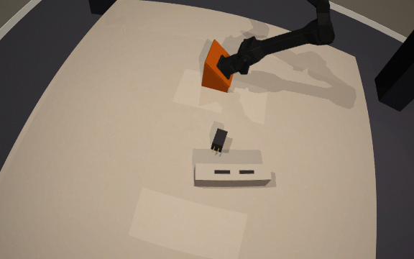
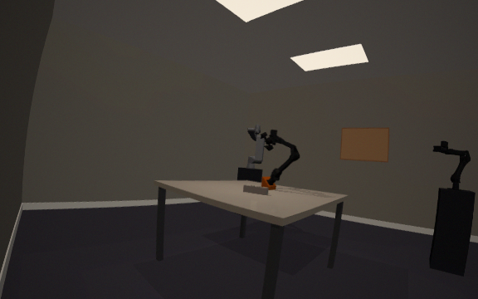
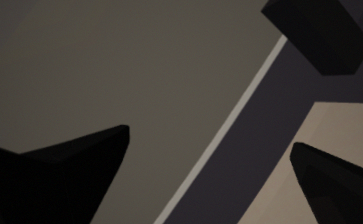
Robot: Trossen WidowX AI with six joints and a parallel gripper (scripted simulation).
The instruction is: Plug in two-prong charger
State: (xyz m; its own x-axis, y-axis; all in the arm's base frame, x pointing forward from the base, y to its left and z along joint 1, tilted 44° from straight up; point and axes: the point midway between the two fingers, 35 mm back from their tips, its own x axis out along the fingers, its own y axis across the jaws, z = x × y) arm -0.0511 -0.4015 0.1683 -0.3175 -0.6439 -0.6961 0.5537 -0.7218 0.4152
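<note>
The black two-prong charger lies 44 cm below my gripper tip, 34 cm ahead of it and 26 cm to the left of it.
</note>
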